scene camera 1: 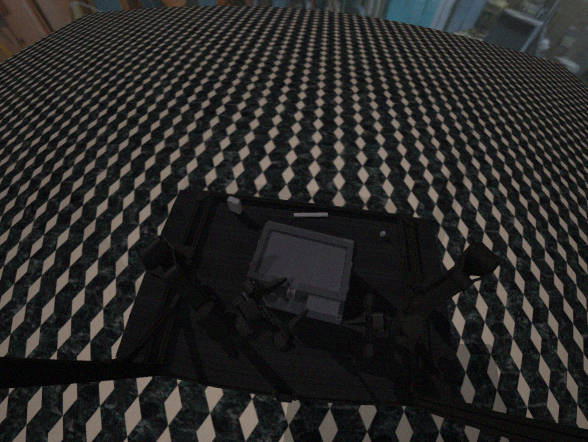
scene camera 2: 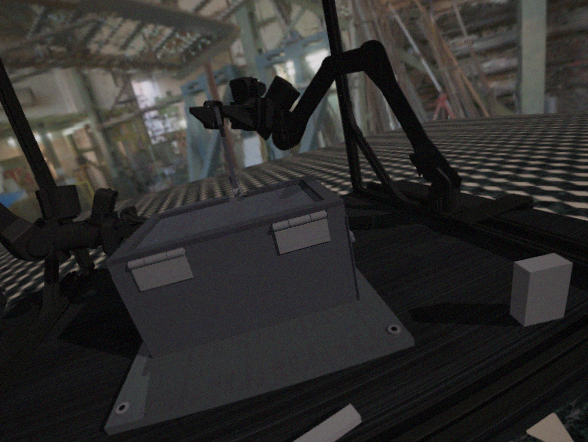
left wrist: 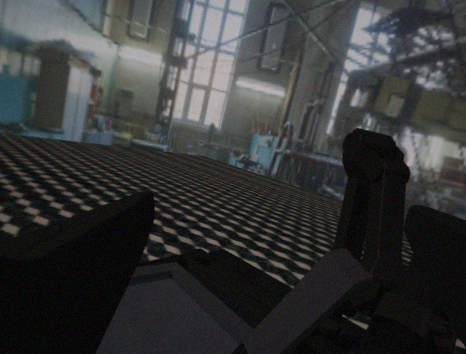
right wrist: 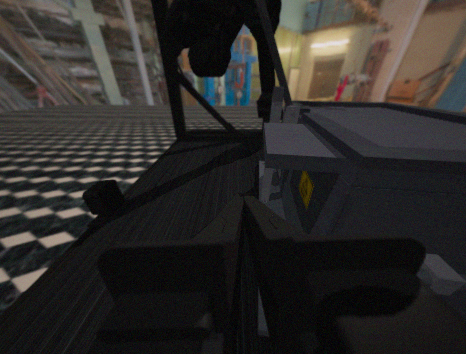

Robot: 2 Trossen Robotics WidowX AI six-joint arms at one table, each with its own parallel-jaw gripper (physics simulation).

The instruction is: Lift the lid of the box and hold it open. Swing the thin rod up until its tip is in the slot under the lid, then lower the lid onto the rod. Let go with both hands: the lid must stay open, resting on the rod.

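Frame: origin at the left arm's base, x left, y back, z up, level; millimetres.
Seen in the pictures: left gripper, between the fingertips: (scene camera 1: 297,293) (scene camera 2: 204,109) (left wrist: 278,210); right gripper, between the fingertips: (scene camera 1: 340,324) (right wrist: 242,199); left arm's base, origin of its link: (scene camera 2: 445,209); right arm's base, origin of its link: (scene camera 1: 414,297) (scene camera 2: 0,360).
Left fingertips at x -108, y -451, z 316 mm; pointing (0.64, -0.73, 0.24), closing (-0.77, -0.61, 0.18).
Observation:
Offsets run from my left fingertips to a thing's middle. "pt": to the spot under its first point.
The grey box @(dy -15, dx +182, dz -235 mm) (scene camera 2: 240,285) (right wrist: 400,220) stands mid-table. Its lid @(dy -11, dx +151, dz -178 mm) (scene camera 1: 305,255) (scene camera 2: 220,220) (left wrist: 165,310) (right wrist: 400,132) lies down over it and looks closed. A thin bar @(dy +19, dx +6, dz -85 mm) (scene camera 2: 230,165) (left wrist: 310,300) (right wrist: 273,50) rises from the front edge at the lid; I cannot tell whether it is the rod or a handle. My left gripper (scene camera 1: 296,296) (scene camera 2: 215,120) (left wrist: 278,210) is open, with its fingers around the bar's raised end, not clamped. My right gripper (scene camera 1: 345,321) (right wrist: 242,199) is shut and empty, low beside the box's front corner. The slot under the lid is hidden.
The box's base plate @(pt dy -3, dx +302, dz -323 mm) (scene camera 2: 280,345) extends behind it. A pale block @(dy +298, dx +417, dz -297 mm) (scene camera 1: 234,204) (scene camera 2: 540,290) and a flat white strip @(dy -32, dx +435, dz -330 mm) (scene camera 1: 310,214) (scene camera 2: 332,425) lie beyond the box. A small pale ball @(dy -351, dx +377, dz -323 mm) (scene camera 1: 383,233) lies at the table's far right in scene camera 1.

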